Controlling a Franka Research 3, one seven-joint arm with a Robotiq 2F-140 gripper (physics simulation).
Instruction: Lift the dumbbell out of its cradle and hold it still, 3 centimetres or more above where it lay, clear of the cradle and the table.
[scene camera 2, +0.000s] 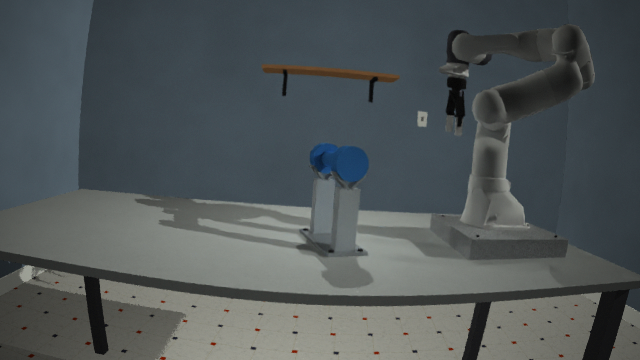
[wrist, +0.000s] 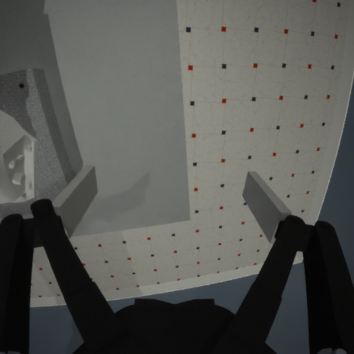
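A blue dumbbell rests on top of the cradle, which has two light grey posts with V-shaped holders on a flat base plate. One round end faces the camera and the other shows behind it. My gripper is open and empty. It points down, to the right of the dumbbell and higher than it in the scene view, well apart from it. The dumbbell and the cradle do not show in the wrist view.
The grey table carries the cradle and the arm's grey base block at the right. A wooden shelf hangs on the back wall. Tiled floor lies beyond the table's edge.
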